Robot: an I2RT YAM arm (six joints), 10 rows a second.
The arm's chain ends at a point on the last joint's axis. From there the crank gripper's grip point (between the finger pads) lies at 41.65 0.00 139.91 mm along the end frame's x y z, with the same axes.
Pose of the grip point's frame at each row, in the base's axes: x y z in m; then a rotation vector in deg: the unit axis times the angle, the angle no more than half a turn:
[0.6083, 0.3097, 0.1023, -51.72, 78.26, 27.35]
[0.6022, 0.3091, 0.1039, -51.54, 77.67, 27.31]
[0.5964, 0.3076, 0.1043, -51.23, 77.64, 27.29]
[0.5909, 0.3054, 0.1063, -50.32, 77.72, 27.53]
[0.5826, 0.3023, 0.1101, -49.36, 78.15, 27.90]
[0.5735, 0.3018, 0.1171, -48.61, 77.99, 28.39]
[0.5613, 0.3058, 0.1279, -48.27, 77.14, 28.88]
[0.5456, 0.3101, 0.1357, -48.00, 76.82, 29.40]
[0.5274, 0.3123, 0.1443, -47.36, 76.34, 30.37]
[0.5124, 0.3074, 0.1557, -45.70, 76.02, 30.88]
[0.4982, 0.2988, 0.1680, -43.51, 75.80, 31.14]
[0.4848, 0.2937, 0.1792, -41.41, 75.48, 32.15]
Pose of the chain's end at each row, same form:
[0.5131, 0.2092, 0.1487, -51.72, 78.26, 27.35]
[0.5066, 0.2083, 0.1489, -51.54, 77.67, 27.31]
[0.5005, 0.2070, 0.1488, -51.23, 77.64, 27.29]
[0.4944, 0.2049, 0.1499, -50.32, 77.72, 27.53]
[0.4857, 0.2020, 0.1534, -49.36, 78.15, 27.90]
[0.4765, 0.2011, 0.1591, -48.61, 77.99, 28.39]
[0.4645, 0.2040, 0.1677, -48.27, 77.14, 28.88]
[0.4492, 0.2075, 0.1744, -48.00, 76.82, 29.40]
[0.4317, 0.2084, 0.1812, -47.36, 76.34, 30.37]
[0.4156, 0.2036, 0.1899, -45.70, 76.02, 30.88]
[0.3995, 0.1958, 0.1991, -43.51, 75.80, 31.14]
[0.3854, 0.1905, 0.2071, -41.41, 75.48, 32.15]

